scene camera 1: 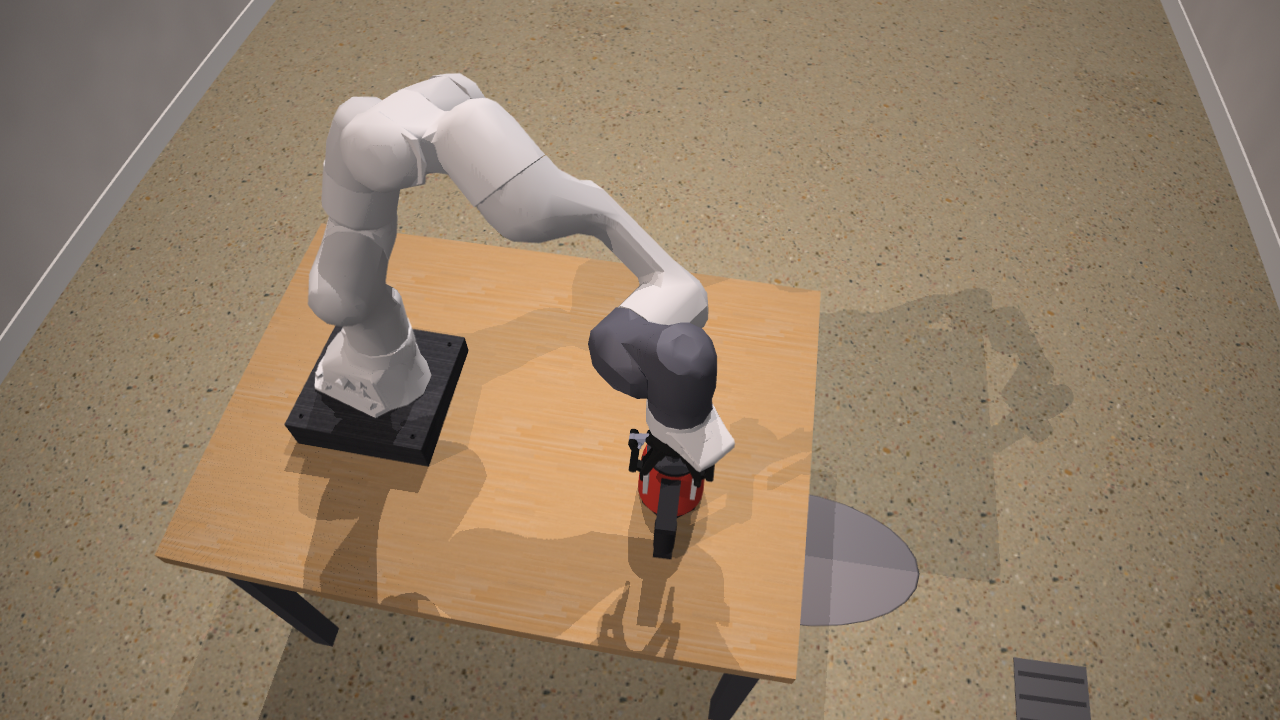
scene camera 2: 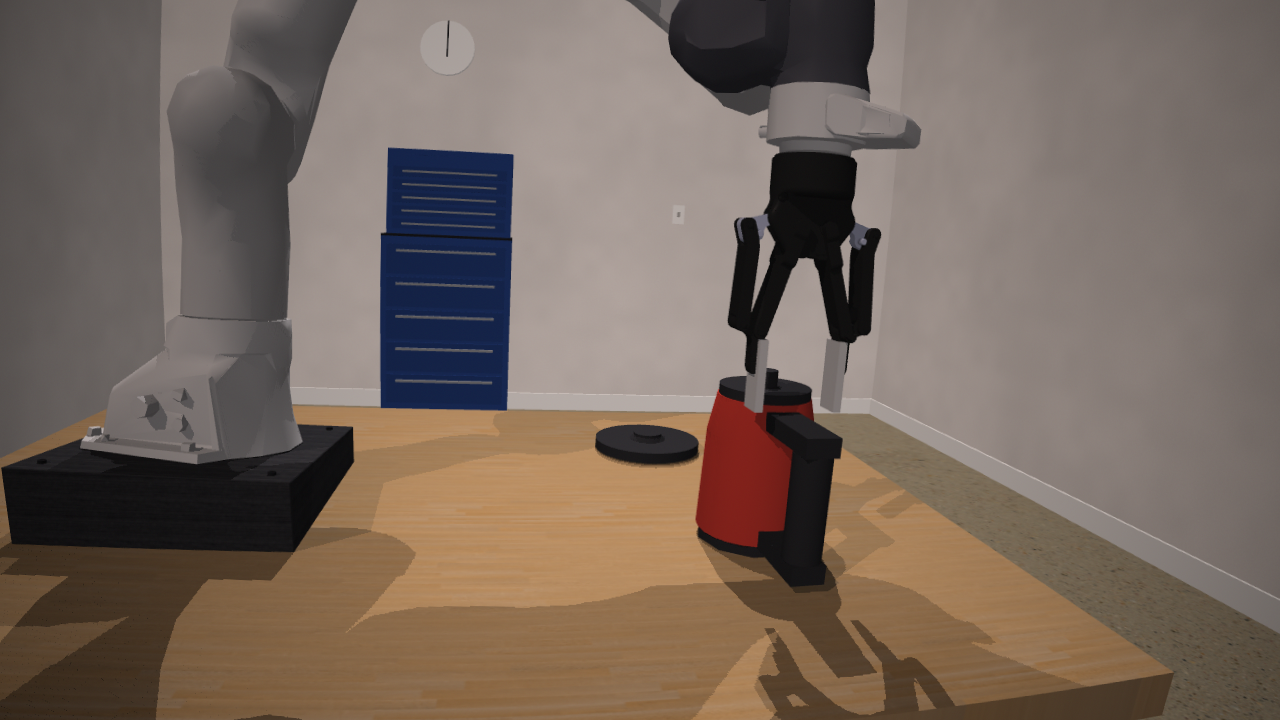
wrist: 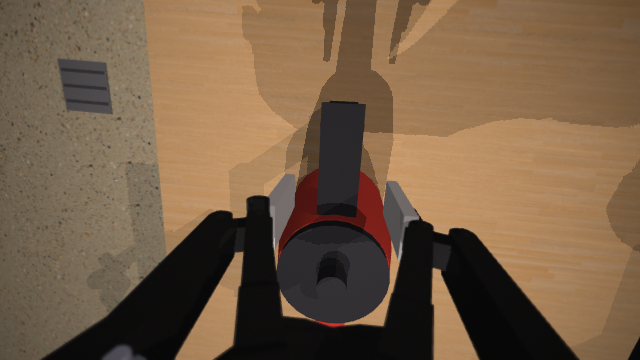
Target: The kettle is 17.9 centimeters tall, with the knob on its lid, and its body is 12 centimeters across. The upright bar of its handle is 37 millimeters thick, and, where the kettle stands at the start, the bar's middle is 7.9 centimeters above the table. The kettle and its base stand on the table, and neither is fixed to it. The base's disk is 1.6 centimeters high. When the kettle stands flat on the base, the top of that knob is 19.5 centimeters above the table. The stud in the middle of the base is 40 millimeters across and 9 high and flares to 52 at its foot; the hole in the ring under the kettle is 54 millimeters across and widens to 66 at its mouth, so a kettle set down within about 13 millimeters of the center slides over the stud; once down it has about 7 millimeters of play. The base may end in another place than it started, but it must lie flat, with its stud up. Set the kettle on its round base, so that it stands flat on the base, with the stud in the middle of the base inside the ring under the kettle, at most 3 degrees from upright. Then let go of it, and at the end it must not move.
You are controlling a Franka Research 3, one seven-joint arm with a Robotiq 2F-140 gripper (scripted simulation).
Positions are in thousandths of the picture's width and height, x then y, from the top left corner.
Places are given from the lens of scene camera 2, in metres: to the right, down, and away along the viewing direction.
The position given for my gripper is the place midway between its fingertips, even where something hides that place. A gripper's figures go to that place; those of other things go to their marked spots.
my gripper (scene camera 2: 619,569): 0.14, 0.05, 0.66
round black base (scene camera 2: 508,617): 0.01, 0.12, 1.01
